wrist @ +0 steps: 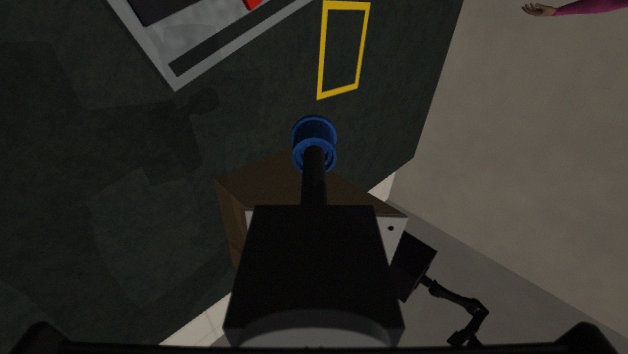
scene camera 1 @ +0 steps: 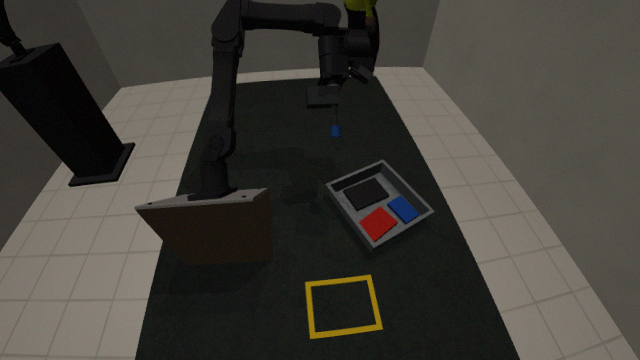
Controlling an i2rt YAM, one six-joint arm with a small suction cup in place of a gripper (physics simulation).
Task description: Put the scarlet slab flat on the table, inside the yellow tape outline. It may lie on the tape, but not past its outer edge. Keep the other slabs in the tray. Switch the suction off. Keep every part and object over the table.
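Frame: origin at the arm's base, x ahead, y left, z up, level; millimetres.
Where they show: hand at its tool point: (wrist: 314,135) (scene camera 1: 335,136); arm's base at its link origin: (scene camera 1: 216,194).
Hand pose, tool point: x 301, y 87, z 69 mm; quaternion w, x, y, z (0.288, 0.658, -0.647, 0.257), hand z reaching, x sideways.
Each offset is from my tool point to the top centre of the thing. Level surfaces: height alone.
The scarlet slab @[dx +111, dy -121, dz -231 mm] (scene camera 1: 378,223) lies flat in the near corner of the grey tray (scene camera 1: 349,218) (wrist: 150,56); a small part of the slab (wrist: 254,3) shows at the top of the wrist view. A blue slab @[dx +208, dy -83, dz -231 mm] (scene camera 1: 403,209) and a black slab @[dx +110, dy -5, dz -232 mm] (scene camera 1: 366,194) (wrist: 160,10) lie in the tray too. The yellow tape outline (scene camera 1: 309,311) (wrist: 321,55) is on the table, nearer the scene camera than the tray. My suction cup (scene camera 1: 335,131) (wrist: 314,142) is blue, carries no slab, and hangs above the table beyond the tray's far side.
The arm's base stands on a brown box (scene camera 1: 225,235) (wrist: 227,220) with a light top, left of the tray. A dark pedestal (scene camera 1: 65,115) stands on the floor at the left. The dark table @[dz -244 mm] (scene camera 1: 240,310) has side edges at left and right. A person (scene camera 1: 361,30) stands behind the table.
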